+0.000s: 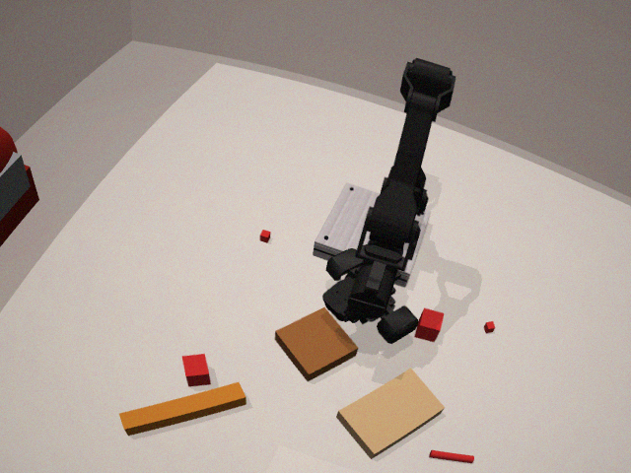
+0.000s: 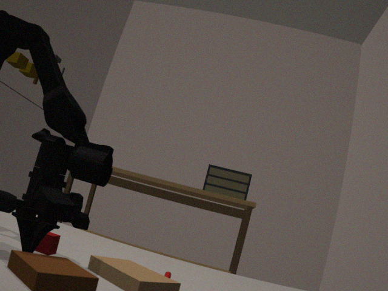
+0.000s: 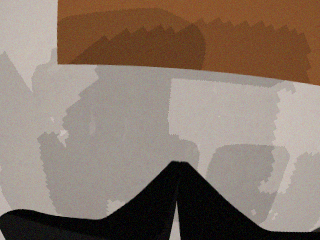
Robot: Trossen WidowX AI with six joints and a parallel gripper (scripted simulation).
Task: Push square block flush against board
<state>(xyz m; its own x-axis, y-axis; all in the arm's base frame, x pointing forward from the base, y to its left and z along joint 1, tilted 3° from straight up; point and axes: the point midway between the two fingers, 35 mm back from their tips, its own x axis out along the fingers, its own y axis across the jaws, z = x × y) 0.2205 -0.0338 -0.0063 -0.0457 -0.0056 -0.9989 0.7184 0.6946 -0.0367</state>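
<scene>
The square brown block lies 70 mm ahead of my gripper tip, 70 mm to the right of it and 10 mm above it. The rest, counted from my gripper tip: tan slab (190 mm ahead, 70 mm to the left, 10 mm above); then thin red stick (260 mm ahead, 190 mm to the left); then long orange board (260 mm ahead, 270 mm to the right, 10 mm above).
</scene>
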